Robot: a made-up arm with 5 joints.
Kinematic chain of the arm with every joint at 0, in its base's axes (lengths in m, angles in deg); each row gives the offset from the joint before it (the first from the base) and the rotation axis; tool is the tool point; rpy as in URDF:
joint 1: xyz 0 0 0.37 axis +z
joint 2: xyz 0 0 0 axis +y
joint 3: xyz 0.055 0 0.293 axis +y
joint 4: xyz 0.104 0 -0.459 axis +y
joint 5: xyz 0.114 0 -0.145 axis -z
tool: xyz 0 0 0 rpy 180 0 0
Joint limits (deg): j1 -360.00..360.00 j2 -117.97..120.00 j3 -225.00..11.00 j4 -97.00..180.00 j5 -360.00..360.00
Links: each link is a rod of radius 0.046 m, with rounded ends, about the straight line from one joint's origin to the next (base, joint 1, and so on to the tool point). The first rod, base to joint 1, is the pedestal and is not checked.
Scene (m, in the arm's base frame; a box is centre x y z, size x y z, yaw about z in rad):
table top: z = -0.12
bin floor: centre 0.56 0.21 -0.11 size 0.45 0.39 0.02 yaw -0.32
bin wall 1: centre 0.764 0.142 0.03 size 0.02 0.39 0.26 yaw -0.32
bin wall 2: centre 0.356 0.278 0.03 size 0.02 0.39 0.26 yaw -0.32
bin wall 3: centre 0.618 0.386 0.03 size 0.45 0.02 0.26 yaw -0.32
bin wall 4: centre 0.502 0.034 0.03 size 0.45 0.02 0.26 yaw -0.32
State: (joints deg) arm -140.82 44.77 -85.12 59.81 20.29
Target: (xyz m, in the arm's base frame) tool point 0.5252 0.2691 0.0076
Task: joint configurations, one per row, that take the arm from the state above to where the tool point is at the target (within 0.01 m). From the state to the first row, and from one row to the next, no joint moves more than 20 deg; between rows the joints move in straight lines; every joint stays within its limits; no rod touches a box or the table.
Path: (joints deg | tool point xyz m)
1: -122.16 41.07 -83.29 62.51 20.29 | -0.3599 -0.5723 0.1092
2: -103.50 37.36 -81.46 65.21 20.29 | -0.1564 -0.6512 0.1359
3: -84.84 33.66 -79.63 67.92 20.29 | 0.0595 -0.6593 0.1620
4: -66.18 29.95 -77.79 70.62 20.29 | 0.2637 -0.5973 0.1876
5: -47.51 26.25 -75.96 73.32 20.29 | 0.4341 -0.4739 0.2125
6: -28.85 22.55 -74.13 76.02 20.29 | 0.5529 -0.3046 0.2366
7: -10.19 18.84 -72.30 78.73 20.29 | 0.6088 -0.1094 0.2600
8: 8.47 15.14 -70.47 81.43 20.29 | 0.5983 0.0891 0.2825
9: 27.13 11.43 -68.64 84.13 20.29 | 0.5252 0.2691 0.3042
10: 27.13 28.86 -72.83 73.97 20.29 | 0.5423 0.2779 0.1594
11: 27.13 46.29 -77.02 63.82 20.29 | 0.5252 0.2691 0.0076

